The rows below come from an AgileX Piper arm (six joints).
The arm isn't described. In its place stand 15 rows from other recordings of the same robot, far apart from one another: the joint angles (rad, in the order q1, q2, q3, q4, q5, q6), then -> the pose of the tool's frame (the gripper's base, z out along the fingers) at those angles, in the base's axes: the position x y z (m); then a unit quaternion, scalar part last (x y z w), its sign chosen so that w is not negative.
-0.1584 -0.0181 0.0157 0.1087 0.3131 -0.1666 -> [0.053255 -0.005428 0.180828 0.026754 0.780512 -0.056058 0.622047]
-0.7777 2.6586 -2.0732 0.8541 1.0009 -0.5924 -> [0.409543 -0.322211 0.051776 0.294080 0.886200 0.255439 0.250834]
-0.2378 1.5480 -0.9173 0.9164 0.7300 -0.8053 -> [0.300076 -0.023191 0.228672 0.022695 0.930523 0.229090 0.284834]
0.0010 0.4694 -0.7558 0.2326 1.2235 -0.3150 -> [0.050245 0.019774 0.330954 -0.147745 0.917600 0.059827 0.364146]
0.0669 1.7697 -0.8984 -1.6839 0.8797 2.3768 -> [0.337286 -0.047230 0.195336 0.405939 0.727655 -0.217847 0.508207]
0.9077 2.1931 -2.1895 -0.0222 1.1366 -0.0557 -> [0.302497 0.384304 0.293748 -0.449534 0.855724 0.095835 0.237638]
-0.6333 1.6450 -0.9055 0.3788 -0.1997 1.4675 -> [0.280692 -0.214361 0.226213 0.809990 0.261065 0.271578 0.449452]
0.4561 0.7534 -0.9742 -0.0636 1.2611 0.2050 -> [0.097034 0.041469 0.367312 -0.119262 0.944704 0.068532 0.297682]
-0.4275 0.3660 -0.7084 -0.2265 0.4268 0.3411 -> [0.050665 -0.032379 0.385682 0.226403 0.665232 -0.136161 0.698333]
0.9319 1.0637 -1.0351 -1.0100 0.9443 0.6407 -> [0.170092 0.124290 0.389235 -0.253701 0.795941 -0.120058 0.536376]
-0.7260 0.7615 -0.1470 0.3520 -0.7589 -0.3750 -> [0.087847 -0.106855 0.256201 0.277356 0.571433 -0.382659 0.670903]
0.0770 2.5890 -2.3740 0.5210 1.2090 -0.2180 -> [0.529844 0.083367 0.150890 -0.079291 0.958409 0.241319 0.130117]
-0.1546 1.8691 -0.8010 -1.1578 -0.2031 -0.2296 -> [0.331980 -0.034722 0.115469 -0.565474 0.751452 -0.164936 0.297246]
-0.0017 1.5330 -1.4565 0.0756 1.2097 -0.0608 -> [0.311486 0.005900 0.346787 -0.022432 0.981834 0.031423 0.185772]
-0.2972 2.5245 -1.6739 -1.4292 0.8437 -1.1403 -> [0.445075 -0.206706 0.048690 0.714521 -0.507276 0.353443 0.327428]
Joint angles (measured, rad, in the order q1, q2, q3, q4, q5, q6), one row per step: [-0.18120 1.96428 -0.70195 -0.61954 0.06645 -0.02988]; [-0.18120 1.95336 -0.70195 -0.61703 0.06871 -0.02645]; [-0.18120 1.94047 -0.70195 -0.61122 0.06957 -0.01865]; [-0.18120 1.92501 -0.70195 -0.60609 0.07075 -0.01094]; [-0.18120 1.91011 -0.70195 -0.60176 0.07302 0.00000]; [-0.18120 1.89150 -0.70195 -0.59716 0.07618 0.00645]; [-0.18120 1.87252 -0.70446 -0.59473 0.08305 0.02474]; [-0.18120 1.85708 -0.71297 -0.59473 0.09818 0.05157]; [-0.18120 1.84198 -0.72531 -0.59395 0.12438 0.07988]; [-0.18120 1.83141 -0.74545 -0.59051 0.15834 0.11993]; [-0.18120 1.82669 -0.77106 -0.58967 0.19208 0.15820]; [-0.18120 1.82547 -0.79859 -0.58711 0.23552 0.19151]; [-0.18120 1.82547 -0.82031 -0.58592 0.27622 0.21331]
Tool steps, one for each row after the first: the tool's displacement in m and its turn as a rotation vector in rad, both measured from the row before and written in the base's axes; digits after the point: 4 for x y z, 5 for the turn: [0.0005 -0.0002 0.0031 -0.00074 -0.00923 -0.00605]; [0.0006 -0.0001 0.0037 0.00227 -0.01312 -0.01282]; [0.0007 -0.0002 0.0045 0.00156 -0.01533 -0.01213]; [0.0005 -0.0002 0.0043 0.00227 -0.01412 -0.01460]; [0.0006 -0.0002 0.0054 -0.00005 -0.01653 -0.01086]; [0.0009 -0.0005 0.0058 0.00196 -0.01726 -0.02067]; [0.0018 -0.0011 0.0056 0.00130 -0.01323 -0.02847]; [0.0019 -0.0017 0.0060 -0.00171 -0.00730 -0.03368]; [0.0032 -0.0023 0.0060 0.00163 -0.00607 -0.04907]; [0.0044 -0.0025 0.0055 0.00000 -0.00611 -0.04554]; [0.0040 -0.0029 0.0047 -0.00346 0.00416 -0.04599]; [0.0025 -0.0024 0.0034 -0.00660 0.01049 -0.03408]
